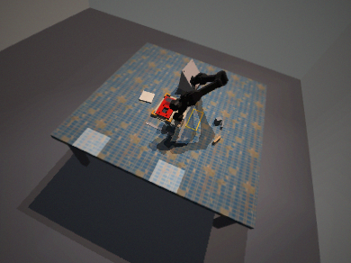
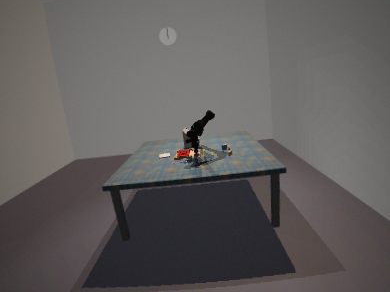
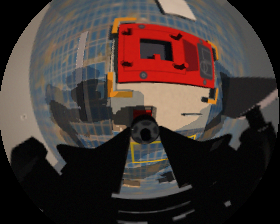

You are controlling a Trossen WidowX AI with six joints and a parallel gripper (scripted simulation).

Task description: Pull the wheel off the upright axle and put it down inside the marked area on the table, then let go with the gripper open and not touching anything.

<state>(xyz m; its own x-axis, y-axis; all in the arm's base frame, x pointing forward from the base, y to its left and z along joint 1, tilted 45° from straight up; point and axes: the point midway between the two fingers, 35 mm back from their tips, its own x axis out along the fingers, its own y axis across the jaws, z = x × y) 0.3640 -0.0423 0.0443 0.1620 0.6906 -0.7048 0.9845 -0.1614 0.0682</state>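
Right now my gripper tip is 7 cm past the pale base plate, 9 cm to the left of it and 3 cm above it. The rest, counted from my gripper tip: white card: 12 cm behind, 30 cm to the right, 4 cm below; then ruler: 12 cm ahead, 11 cm to the right, 4 cm below.
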